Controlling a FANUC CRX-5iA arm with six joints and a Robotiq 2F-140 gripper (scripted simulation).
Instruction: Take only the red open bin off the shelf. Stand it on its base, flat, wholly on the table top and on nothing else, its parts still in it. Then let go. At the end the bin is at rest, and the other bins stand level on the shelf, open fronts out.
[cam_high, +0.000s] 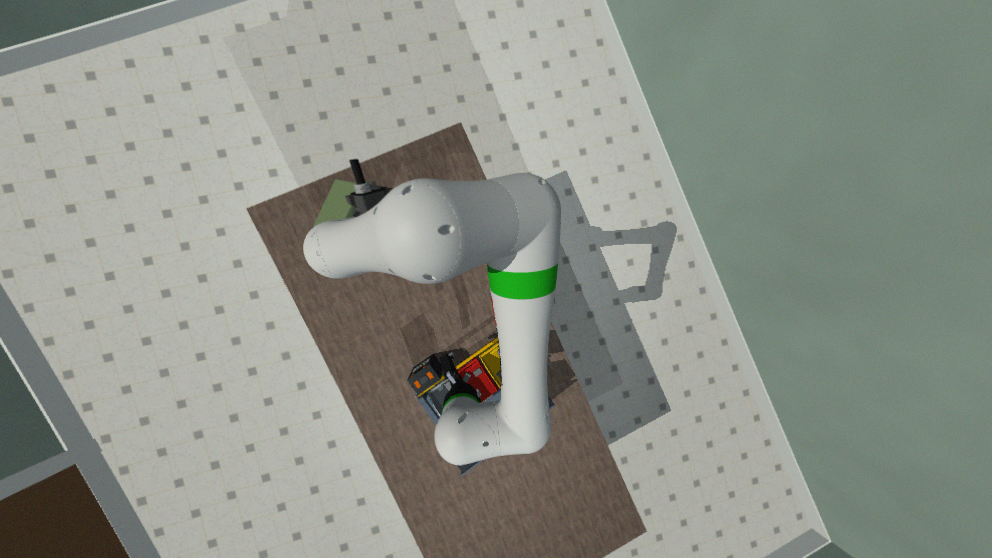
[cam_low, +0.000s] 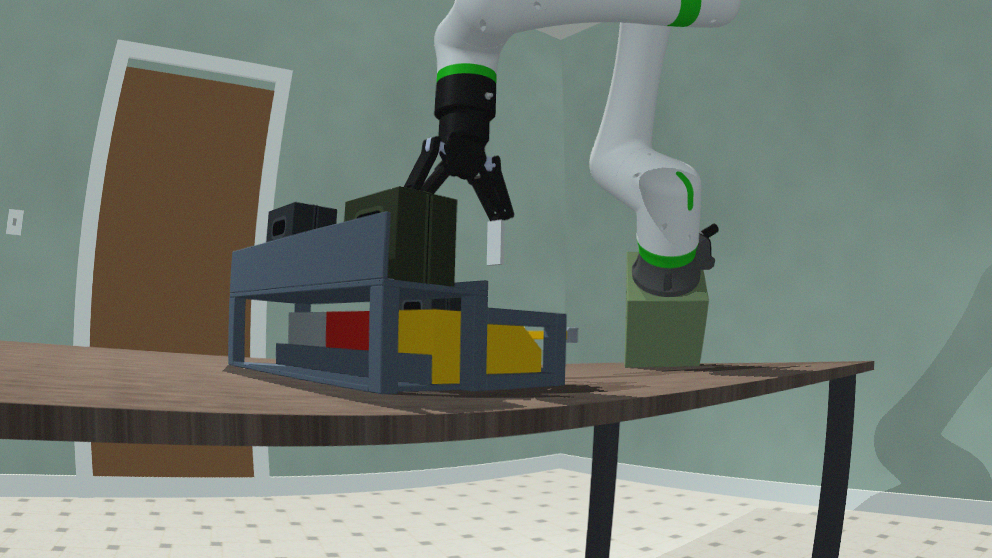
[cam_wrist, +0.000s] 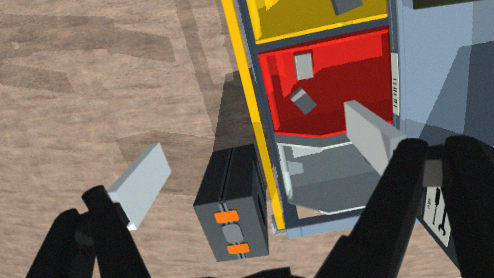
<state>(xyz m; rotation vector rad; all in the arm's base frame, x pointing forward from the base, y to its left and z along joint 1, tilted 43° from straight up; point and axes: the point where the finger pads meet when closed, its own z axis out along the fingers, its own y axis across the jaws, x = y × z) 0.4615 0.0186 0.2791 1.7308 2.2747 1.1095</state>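
Right now the thin yellow bar is 11 cm below my hand. From my hand the other things lie so: red open bin 13 cm below, 9 cm ahead, 4 cm to the left; then grey bin 14 cm ahead, 13 cm below, 6 cm to the right; then yellow bin 14 cm to the left, 13 cm below, 5 cm ahead.
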